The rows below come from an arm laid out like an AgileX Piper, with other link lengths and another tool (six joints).
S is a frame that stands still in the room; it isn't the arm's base.
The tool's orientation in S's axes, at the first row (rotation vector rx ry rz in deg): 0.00 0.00 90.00
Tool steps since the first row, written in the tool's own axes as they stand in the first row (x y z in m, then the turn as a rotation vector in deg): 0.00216 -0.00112 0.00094 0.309 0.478 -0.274; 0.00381 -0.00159 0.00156 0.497 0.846 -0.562; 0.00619 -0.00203 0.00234 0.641 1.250 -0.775; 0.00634 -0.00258 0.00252 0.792 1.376 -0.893; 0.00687 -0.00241 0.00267 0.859 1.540 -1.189; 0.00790 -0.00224 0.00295 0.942 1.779 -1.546; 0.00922 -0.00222 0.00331 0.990 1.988 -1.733; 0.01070 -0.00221 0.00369 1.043 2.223 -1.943; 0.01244 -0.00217 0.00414 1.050 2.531 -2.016; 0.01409 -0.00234 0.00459 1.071 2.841 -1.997; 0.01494 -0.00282 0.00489 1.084 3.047 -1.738
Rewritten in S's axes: 0.00112 0.00216 0.00094 -0.478 0.309 -0.274; 0.00159 0.00381 0.00156 -0.846 0.497 -0.562; 0.00203 0.00619 0.00234 -1.250 0.641 -0.775; 0.00258 0.00634 0.00252 -1.376 0.792 -0.893; 0.00241 0.00687 0.00267 -1.540 0.859 -1.189; 0.00224 0.00790 0.00295 -1.779 0.942 -1.546; 0.00222 0.00922 0.00331 -1.988 0.990 -1.733; 0.00221 0.01070 0.00369 -2.223 1.043 -1.943; 0.00217 0.01244 0.00414 -2.531 1.050 -2.016; 0.00234 0.01409 0.00459 -2.841 1.071 -1.997; 0.00282 0.01494 0.00489 -3.047 1.084 -1.738
